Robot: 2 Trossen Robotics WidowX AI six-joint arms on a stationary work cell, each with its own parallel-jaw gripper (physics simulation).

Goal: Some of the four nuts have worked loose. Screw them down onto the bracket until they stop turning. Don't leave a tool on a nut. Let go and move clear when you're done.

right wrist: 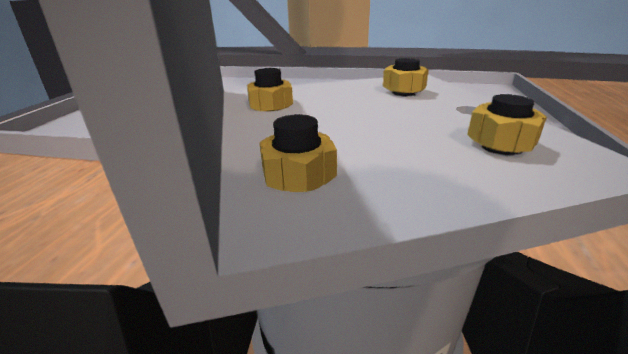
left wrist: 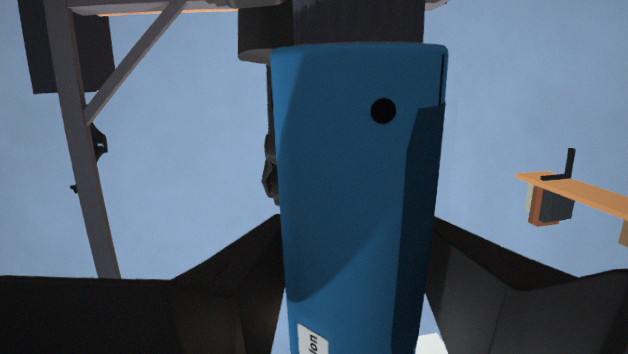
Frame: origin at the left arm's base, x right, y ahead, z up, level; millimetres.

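Seen in the pictures: left gripper, fingertip midpoint: [left wrist: 349,226].
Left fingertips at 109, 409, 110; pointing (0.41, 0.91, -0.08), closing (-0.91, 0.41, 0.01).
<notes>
Offsets run from my left fingertips to a thing's top centre, as dx, dy, dz. "spot": to the spot under its first point. Level surfaces: height alone.
In the right wrist view, the grey bracket @(spot: +109, +86, -159) [right wrist: 345,220] stands on a grey cylinder @(+90, +58, -151) [right wrist: 370,315]. The near-left nut @(+110, +73, -154) [right wrist: 299,167] and back-left nut @(+105, +38, -154) [right wrist: 270,96] sit flush on it. The right nut @(+75, +78, -153) [right wrist: 506,131] and back-right nut @(+70, +44, -153) [right wrist: 405,81] sit raised, with dark thread and shadow under them. Black stud ends stick out above the yellow nuts. My right gripper [right wrist: 367,300] is shut on the grey cylinder below the bracket; its fingertips are hidden. My left gripper [left wrist: 349,226] is shut on a blue tool @(spot: -13, -37, -30) [left wrist: 345,165] with a black upper end. The tool's lower end is out of view.
A grey tray [right wrist: 45,141] with low walls lies behind the bracket on the wooden table @(dz -225) [right wrist: 55,210]. The bracket's upright plate @(spot: +128, +88, -142) [right wrist: 107,100] rises at its left. Metal frame posts [left wrist: 75,165] and a wall shelf [left wrist: 590,192] stand in the left wrist view's background.
</notes>
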